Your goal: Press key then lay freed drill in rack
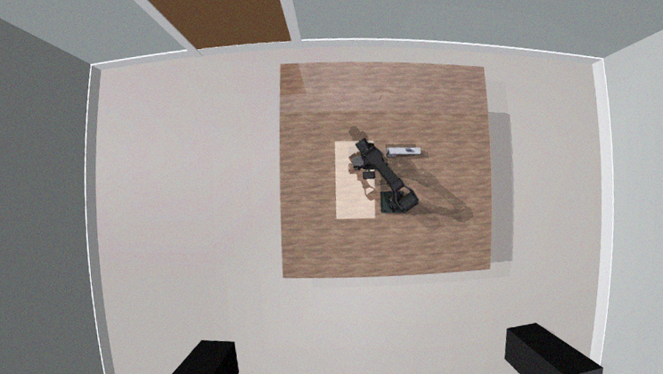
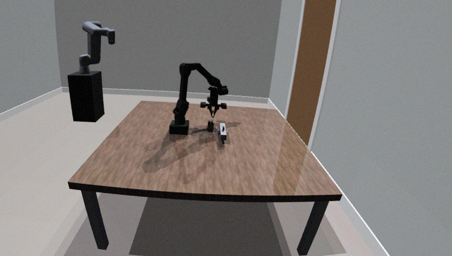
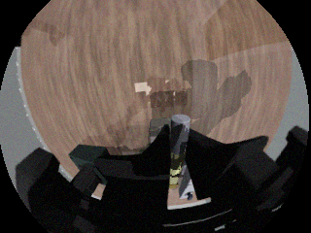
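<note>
Right now my gripper tip is 5 cm to the left of the grey slatted rack, 4 cm above it and 1 cm past it. Round my gripper tip: drill: 4 cm to the right, 3 cm above.
</note>
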